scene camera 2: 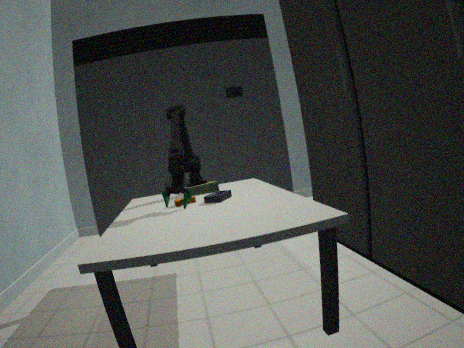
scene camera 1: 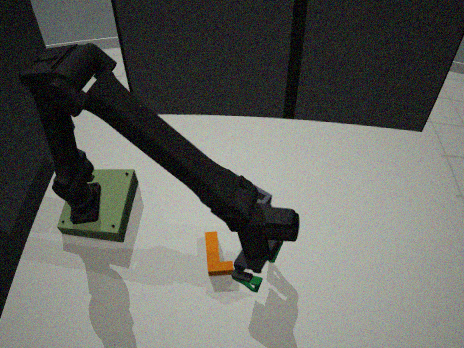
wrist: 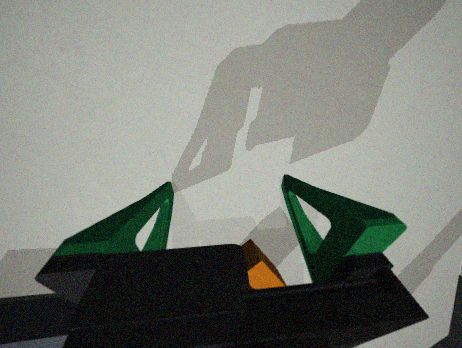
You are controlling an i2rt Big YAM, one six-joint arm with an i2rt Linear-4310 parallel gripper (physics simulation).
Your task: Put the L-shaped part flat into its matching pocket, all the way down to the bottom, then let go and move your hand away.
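Places are measured from the arm's base along level axes (x ahead, y left, z up), in metres.
Pixels of known places: gripper, fingertip midpoint: (scene camera 2: 175,208) (scene camera 1: 263,276) (wrist: 228,183); arm's base, origin of the base link: (scene camera 2: 196,184) (scene camera 1: 86,204).
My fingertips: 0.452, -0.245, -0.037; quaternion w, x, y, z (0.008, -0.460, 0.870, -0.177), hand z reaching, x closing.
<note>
Ahead of a thing's pixels: the offset from my fingertips to its top centre, as dx, dy, dz. Level surfaces: height alone.
The orange L-shaped part {-0.097, +0.078, +0.021} (scene camera 1: 212,256) (scene camera 2: 178,202) (wrist: 263,277) lies flat on the table; in the wrist view a piece of it shows behind the dark gripper body. My gripper (scene camera 1: 266,272) (scene camera 2: 176,207) (wrist: 228,183) is open with its green fingers wide apart and nothing between them. It is low over the table, to the right of the part's short leg in scene camera 1. The dark blue-grey pocket block {-0.020, +0.236, +0.028} (scene camera 1: 263,194) (scene camera 2: 218,197) is mostly hidden behind the arm in scene camera 1; its pocket cannot be made out.
The arm's green base block (scene camera 1: 113,200) (scene camera 2: 204,188) stands at the left of the table in scene camera 1. Dark cabinet panels (scene camera 1: 210,60) rise beyond the far table edge. The white table {dz -0.009} (scene camera 1: 375,200) (scene camera 2: 250,220) carries the arm's shadows.
</note>
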